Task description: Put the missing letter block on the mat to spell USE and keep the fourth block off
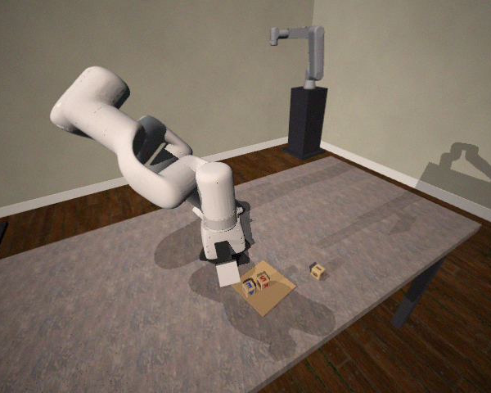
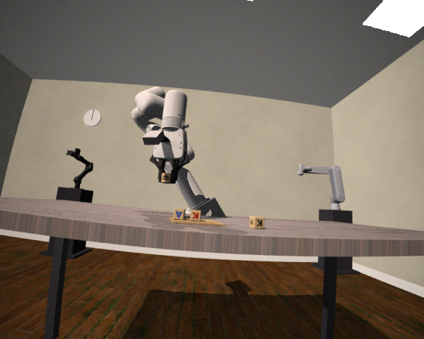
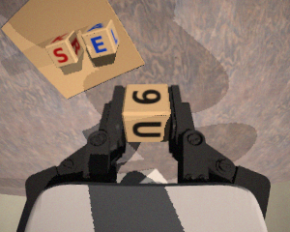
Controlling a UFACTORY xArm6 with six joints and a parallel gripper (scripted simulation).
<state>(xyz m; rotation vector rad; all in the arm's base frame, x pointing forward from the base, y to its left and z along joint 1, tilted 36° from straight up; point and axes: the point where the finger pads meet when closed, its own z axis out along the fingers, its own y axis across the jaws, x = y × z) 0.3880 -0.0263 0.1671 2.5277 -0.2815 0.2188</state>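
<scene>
Now: hand 130 mm above the tan mat, 100 mm to the right of it and 30 mm short of it. From my hand the other things lie so: block 10 mm below.
</scene>
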